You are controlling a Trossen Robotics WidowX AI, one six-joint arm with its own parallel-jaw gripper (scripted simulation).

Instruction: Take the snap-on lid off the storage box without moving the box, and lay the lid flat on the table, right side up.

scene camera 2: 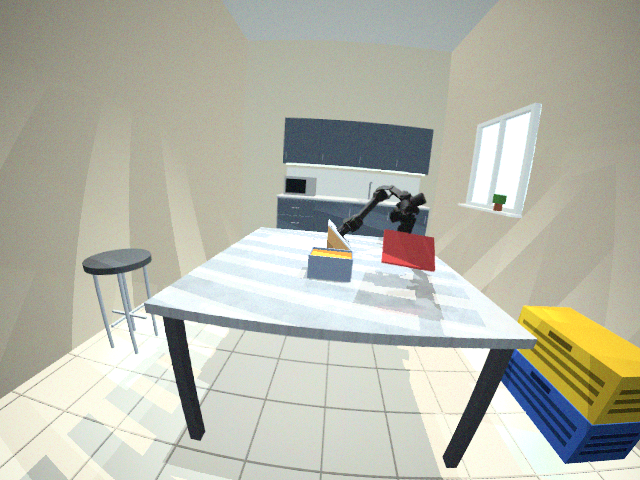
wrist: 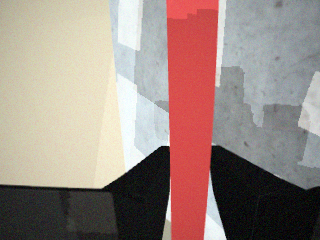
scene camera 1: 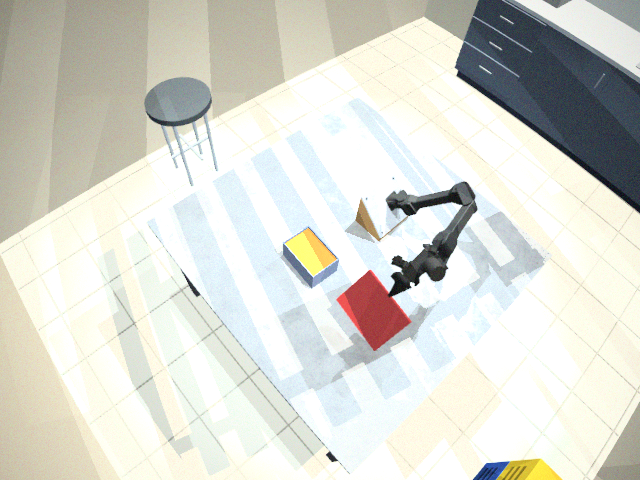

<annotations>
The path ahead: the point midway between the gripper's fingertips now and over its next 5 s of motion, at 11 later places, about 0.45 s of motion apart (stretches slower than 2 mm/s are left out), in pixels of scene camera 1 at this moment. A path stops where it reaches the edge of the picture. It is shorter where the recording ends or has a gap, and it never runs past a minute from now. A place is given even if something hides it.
My gripper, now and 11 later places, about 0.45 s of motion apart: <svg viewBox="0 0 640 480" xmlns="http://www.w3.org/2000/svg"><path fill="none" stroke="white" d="M389 296L389 297L388 298L387 299L387 300L386 302L385 303L385 304L384 305L384 306L383 307L383 308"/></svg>
</annotations>
